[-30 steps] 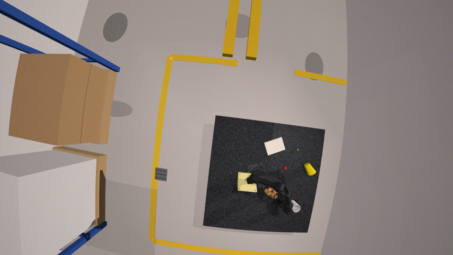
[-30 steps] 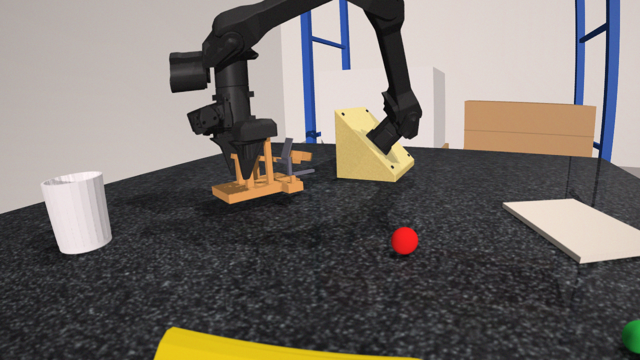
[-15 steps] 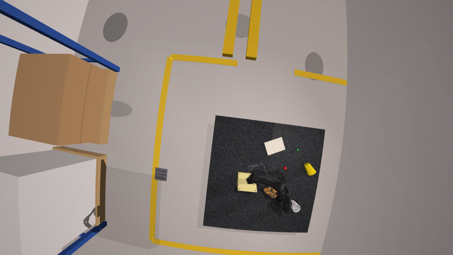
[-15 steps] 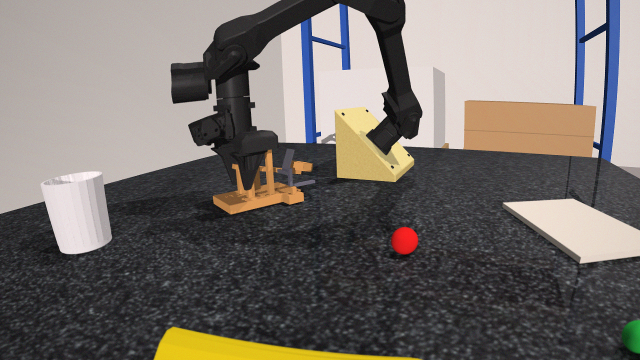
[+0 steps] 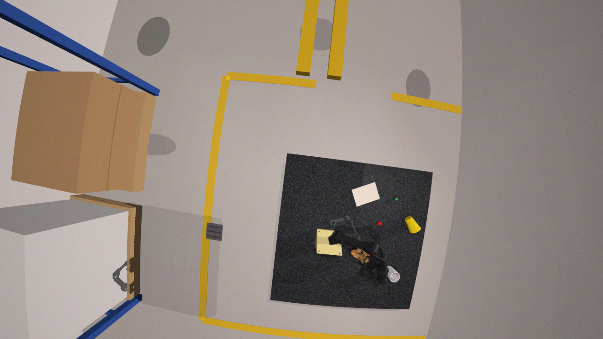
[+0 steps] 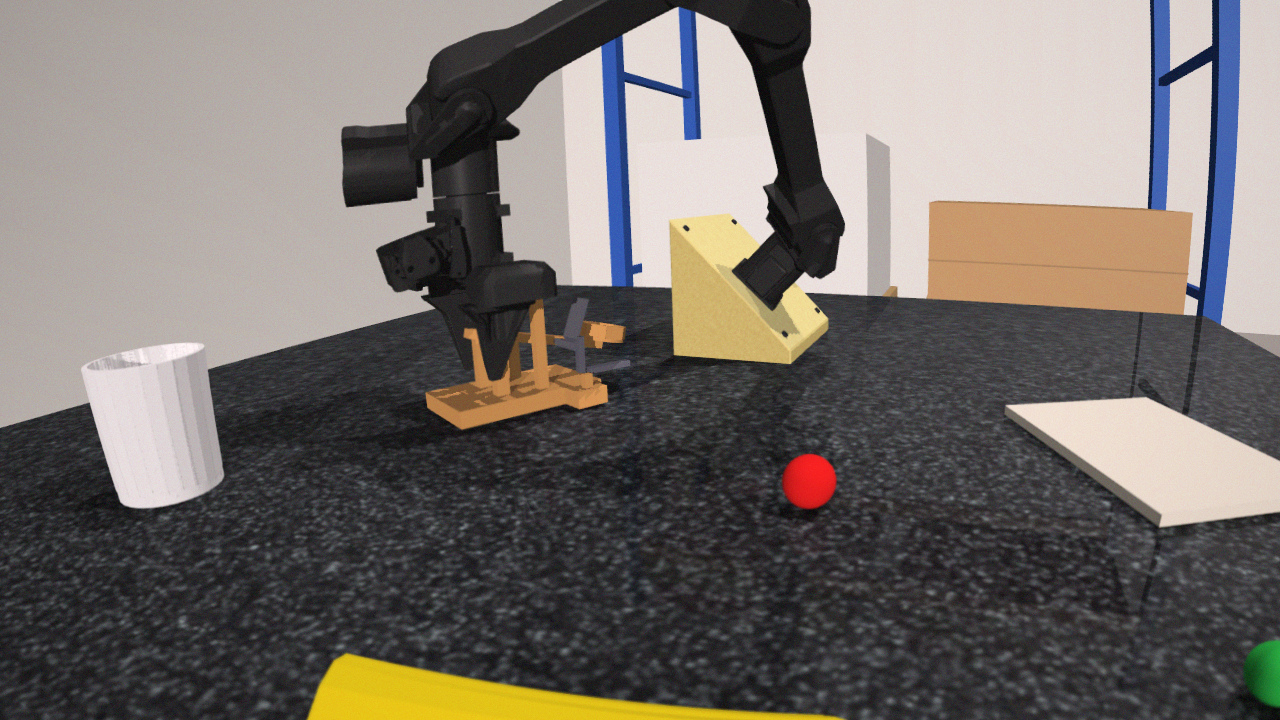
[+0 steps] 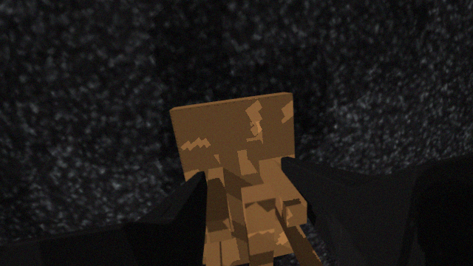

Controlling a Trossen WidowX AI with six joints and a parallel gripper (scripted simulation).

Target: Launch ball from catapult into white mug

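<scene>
The red ball lies 300 mm to the left of my gripper tip, 110 mm ahead of it and 20 mm below it. Round my gripper tip: white flat slab: 540 mm to the left, 30 mm below, 10 mm behind; catapult: 50 mm to the left, 50 mm behind, 20 mm above; white mug: 240 mm ahead, 140 mm to the right.
</scene>
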